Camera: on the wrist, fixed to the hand. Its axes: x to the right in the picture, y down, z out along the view.
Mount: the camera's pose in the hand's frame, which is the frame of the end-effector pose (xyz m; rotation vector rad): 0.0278 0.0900 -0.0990 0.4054 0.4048 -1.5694
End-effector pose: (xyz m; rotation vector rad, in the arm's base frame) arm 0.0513 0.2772 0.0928 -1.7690 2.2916 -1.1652
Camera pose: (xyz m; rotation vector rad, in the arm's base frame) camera -0.0763 0.3140 0.1251 2.2029 -0.0870 1.3165
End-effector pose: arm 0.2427 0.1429 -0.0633 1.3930 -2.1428 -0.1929
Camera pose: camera 0.2158 0.1767 0.0663 2.7296 -0.3833 -0.0262
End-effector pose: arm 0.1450 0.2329 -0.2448 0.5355 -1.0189 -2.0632
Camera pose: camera 0.2314 0.1277 -0.2322 -1.6999 0.5345 1.8747
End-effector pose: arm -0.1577 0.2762 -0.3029 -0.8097 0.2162 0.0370
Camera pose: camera -0.1585 0.2655 -0.4391 -0.3950 -0.0811 -1.6039
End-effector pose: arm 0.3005 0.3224 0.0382 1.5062 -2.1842 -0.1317
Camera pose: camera 0.2590 0.3510 0.1652 2.7732 -0.3338 0.1218
